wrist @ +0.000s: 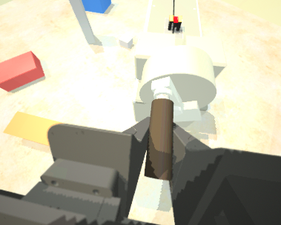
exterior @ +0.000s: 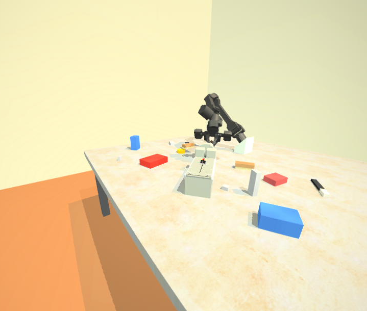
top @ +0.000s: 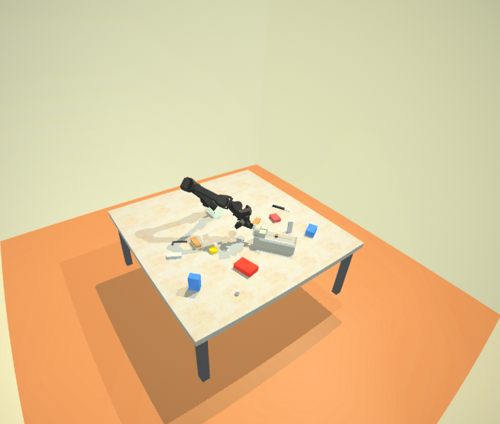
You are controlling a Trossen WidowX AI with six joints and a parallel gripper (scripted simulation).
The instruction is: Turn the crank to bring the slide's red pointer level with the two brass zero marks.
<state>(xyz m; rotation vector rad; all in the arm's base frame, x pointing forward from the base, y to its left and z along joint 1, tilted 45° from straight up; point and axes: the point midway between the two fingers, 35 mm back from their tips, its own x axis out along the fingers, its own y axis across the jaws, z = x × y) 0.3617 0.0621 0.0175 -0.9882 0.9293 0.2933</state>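
My gripper tip is 2 cm below the crank and 1 cm to the left of it. Also, from my gripper tip: brown crank handle 3 cm above, 1 cm to the right, 1 cm behind; red pointer 14 cm ahead, 9 cm to the left, 1 cm below; yellow disc 27 cm to the right, 8 cm below, 2 cm behind.
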